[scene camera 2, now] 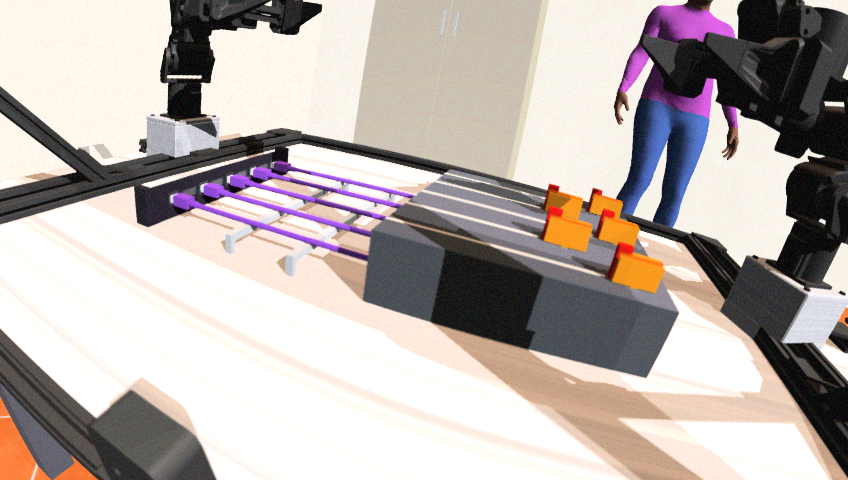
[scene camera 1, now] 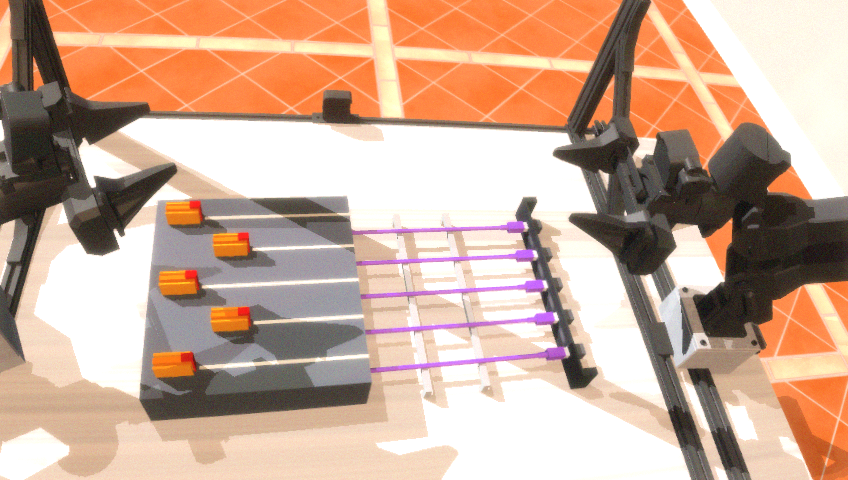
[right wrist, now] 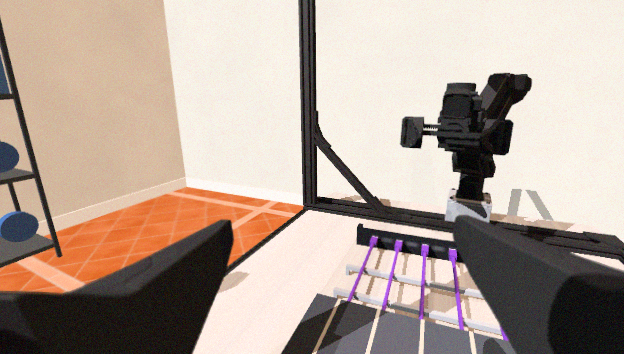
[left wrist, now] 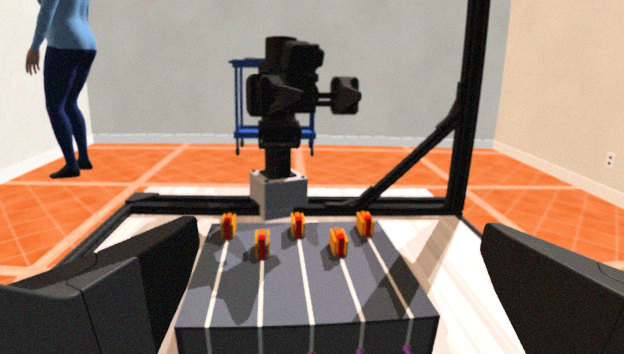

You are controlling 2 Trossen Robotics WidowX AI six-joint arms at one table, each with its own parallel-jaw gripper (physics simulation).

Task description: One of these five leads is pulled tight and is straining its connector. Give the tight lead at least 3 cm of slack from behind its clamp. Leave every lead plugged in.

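Frame: origin at the left arm's base, x back, y right, z up, level; metres.
Where they show: left gripper, fingertip midpoint: [scene camera 2: 299, 1] [scene camera 1: 561, 183] [right wrist: 449, 137] [left wrist: 342, 234]; right gripper, fingertip midpoint: [scene camera 2: 670, 38] [scene camera 1: 162, 135] [right wrist: 342, 228] [left wrist: 332, 95]; left arm's base, link origin: [scene camera 2: 183, 116] [scene camera 1: 718, 316] [right wrist: 469, 195]; right arm's base, link origin: [scene camera 2: 797, 275] [left wrist: 277, 174].
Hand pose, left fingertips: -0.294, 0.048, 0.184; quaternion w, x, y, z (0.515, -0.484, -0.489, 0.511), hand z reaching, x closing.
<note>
Each offset is from my left fingertips to the top centre of the thing, as dx, dy, dz. "spot": to the spot under its first point.
Several thin purple leads [scene camera 1: 440, 292] [scene camera 2: 267, 226] [right wrist: 423, 285] run side by side from a grey block [scene camera 1: 285, 380] [scene camera 2: 398, 273] [left wrist: 285, 290] to purple connectors @(spot: +0.051, +0.020, -0.233) [scene camera 1: 534, 286] seated in a black bar [scene camera 1: 576, 362] [scene camera 2: 148, 208] [right wrist: 366, 236]. All look straight; I cannot tell which is tight. Orange clamps [scene camera 1: 230, 319] [scene camera 2: 637, 272] [left wrist: 298, 225] with red ends stand staggered on the block, at the ends of pale lines. My left gripper [scene camera 1: 564, 186] [left wrist: 342, 234] is open and empty, raised above the bar's side. My right gripper [scene camera 1: 161, 136] [scene camera 2: 676, 38] [right wrist: 342, 228] is open and empty, raised near the clamps' side.
Two low pale rails @(spot: -0.036, -0.114, -0.242) [scene camera 1: 483, 377] @(-0.139, +0.136, -0.242) [scene camera 2: 289, 264] cross beneath the leads between block and bar. A black frame edges the table, with uprights behind each arm. A small black box [scene camera 1: 337, 105] sits on the frame's far edge in scene camera 1.
</note>
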